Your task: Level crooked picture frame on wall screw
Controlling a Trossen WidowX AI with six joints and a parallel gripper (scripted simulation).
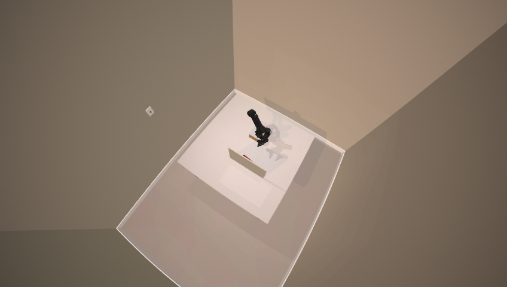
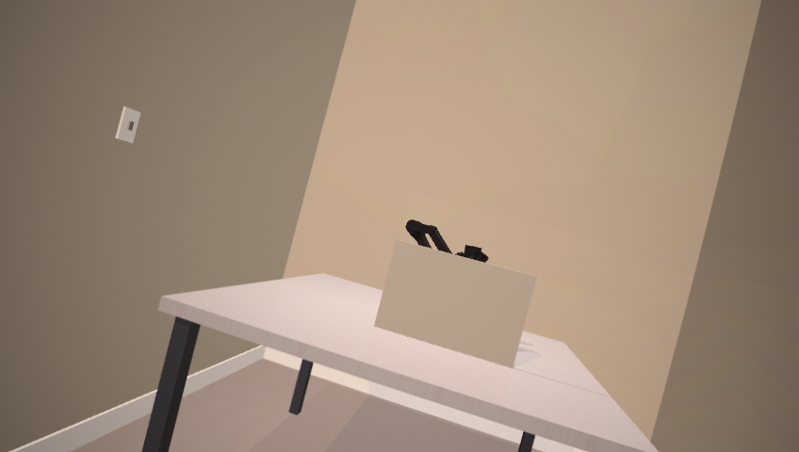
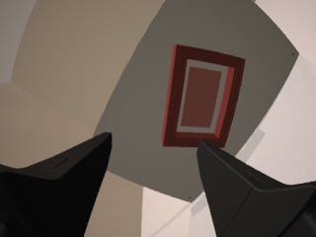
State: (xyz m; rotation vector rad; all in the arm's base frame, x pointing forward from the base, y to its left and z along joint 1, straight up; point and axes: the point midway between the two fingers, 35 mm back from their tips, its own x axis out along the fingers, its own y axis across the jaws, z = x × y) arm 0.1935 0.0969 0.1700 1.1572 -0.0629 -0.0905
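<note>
Now: the picture frame 19 cm ahead of my gripper tip, 9 cm below it and 4 cm to the right of it. The rest, counted from my gripper tip: wall panel: 20 cm ahead, 10 cm below, 4 cm to the right.
</note>
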